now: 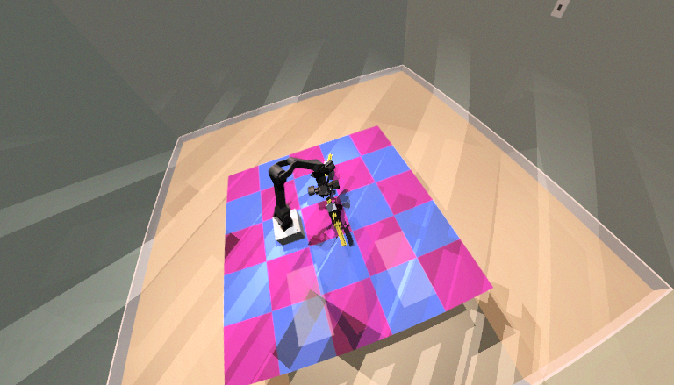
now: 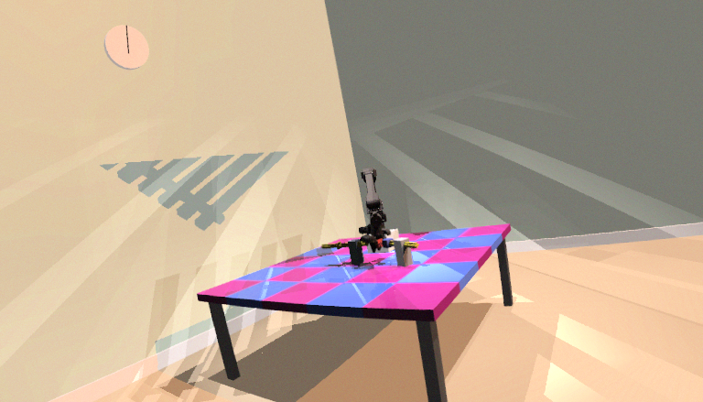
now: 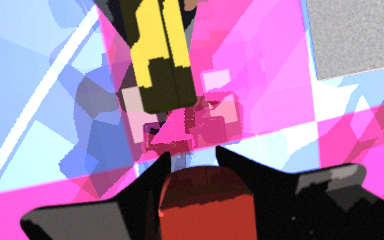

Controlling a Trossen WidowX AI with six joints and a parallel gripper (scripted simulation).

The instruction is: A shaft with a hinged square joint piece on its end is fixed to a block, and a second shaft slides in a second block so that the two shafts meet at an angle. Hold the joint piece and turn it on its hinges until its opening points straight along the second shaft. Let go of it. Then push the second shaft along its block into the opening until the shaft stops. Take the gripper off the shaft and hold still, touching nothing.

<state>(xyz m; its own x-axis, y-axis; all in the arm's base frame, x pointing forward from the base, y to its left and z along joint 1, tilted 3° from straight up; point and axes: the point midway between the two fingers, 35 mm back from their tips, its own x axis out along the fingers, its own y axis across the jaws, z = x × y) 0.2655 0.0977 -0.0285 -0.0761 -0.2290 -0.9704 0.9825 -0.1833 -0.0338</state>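
Now: the red-orange joint piece 20 mm to the left of my gripper tip and 40 mm above it.
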